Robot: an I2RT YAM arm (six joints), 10 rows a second.
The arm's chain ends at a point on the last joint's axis. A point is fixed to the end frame.
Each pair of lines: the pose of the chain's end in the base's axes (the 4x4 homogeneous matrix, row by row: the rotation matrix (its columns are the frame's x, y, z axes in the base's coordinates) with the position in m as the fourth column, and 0 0 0 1 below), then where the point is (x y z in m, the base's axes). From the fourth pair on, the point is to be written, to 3 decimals.
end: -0.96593 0.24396 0.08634 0.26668; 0.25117 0.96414 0.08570 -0.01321; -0.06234 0.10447 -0.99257 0.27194; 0 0 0 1
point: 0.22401 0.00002 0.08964
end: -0.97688 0.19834 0.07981 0.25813; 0.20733 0.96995 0.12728 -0.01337; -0.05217 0.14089 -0.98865 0.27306; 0 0 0 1
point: 0.21445 0.00473 0.09142
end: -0.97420 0.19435 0.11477 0.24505; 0.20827 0.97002 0.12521 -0.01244; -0.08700 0.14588 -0.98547 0.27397; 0 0 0 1
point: 0.20782 0.00534 0.09086
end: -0.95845 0.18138 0.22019 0.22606; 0.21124 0.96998 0.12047 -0.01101; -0.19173 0.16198 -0.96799 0.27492; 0 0 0 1
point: 0.209 0.006 0.089
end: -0.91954 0.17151 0.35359 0.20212; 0.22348 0.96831 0.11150 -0.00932; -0.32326 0.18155 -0.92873 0.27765; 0 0 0 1
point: 0.211 0.007 0.091
